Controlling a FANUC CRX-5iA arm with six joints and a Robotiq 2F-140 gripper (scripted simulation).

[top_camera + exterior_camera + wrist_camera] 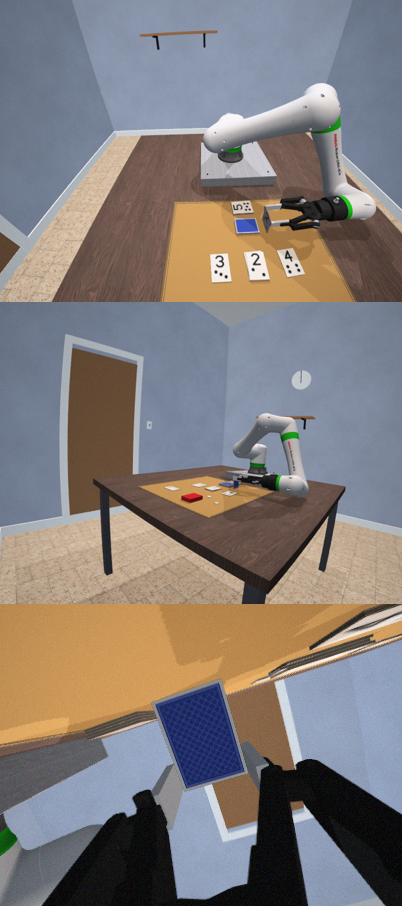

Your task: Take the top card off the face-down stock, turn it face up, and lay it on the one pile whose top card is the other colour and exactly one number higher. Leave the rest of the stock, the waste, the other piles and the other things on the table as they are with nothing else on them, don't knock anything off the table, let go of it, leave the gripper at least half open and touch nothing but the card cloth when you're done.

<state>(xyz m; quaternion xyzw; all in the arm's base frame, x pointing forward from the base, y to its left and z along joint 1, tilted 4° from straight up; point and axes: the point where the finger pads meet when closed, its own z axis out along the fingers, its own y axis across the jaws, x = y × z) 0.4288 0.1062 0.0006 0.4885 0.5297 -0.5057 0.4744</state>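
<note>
Now: the card 30 mm to the right of my hand and 30 mm below it. From my hand the other things lie so: tan card cloth (180 mm ahead, 110 mm to the right, 90 mm below); red box (400 mm ahead, 30 mm to the right, 60 mm below).
</note>
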